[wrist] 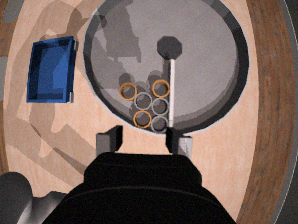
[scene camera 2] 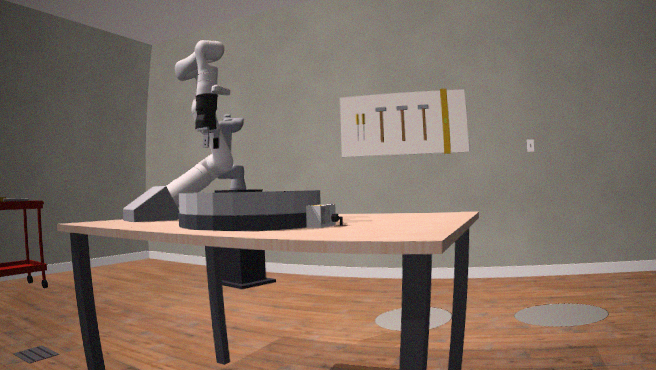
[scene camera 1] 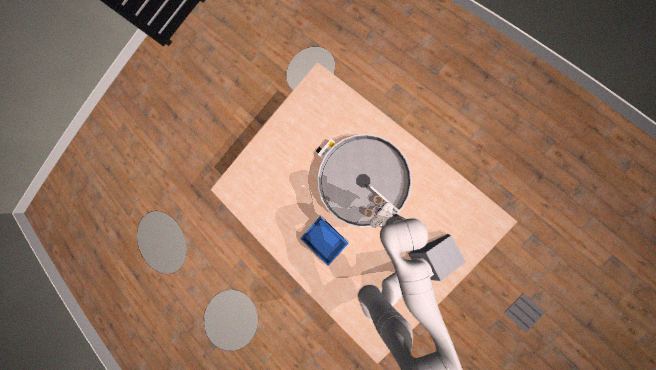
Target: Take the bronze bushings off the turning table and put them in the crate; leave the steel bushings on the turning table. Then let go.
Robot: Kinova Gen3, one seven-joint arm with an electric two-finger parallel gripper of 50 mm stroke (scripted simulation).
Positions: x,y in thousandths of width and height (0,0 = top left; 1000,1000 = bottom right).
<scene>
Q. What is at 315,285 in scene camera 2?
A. My gripper.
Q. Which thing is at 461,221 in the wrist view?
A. A grey turning table.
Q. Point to a blue crate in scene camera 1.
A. At 490,642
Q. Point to a blue crate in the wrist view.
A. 156,359
</scene>
